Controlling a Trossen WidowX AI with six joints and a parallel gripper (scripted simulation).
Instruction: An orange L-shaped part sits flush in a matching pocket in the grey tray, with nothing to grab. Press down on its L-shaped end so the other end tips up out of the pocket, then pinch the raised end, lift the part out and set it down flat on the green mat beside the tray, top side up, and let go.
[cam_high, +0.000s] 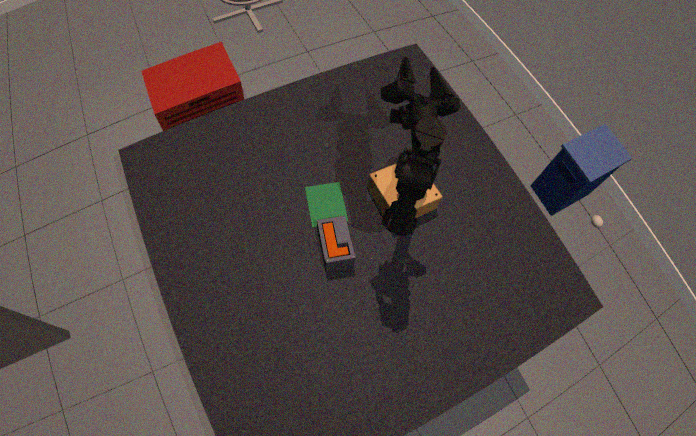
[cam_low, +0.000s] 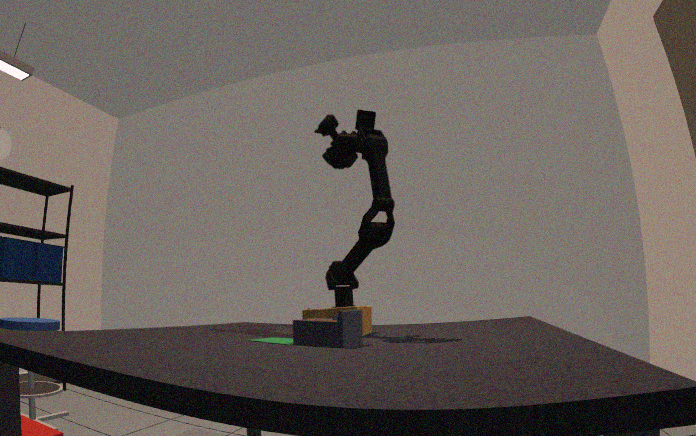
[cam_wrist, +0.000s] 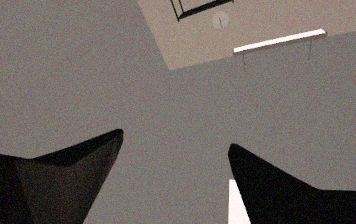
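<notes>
Right now the orange L-shaped part is 590 mm below my gripper tip, 210 mm ahead of it and 130 mm to the left of it.
</notes>
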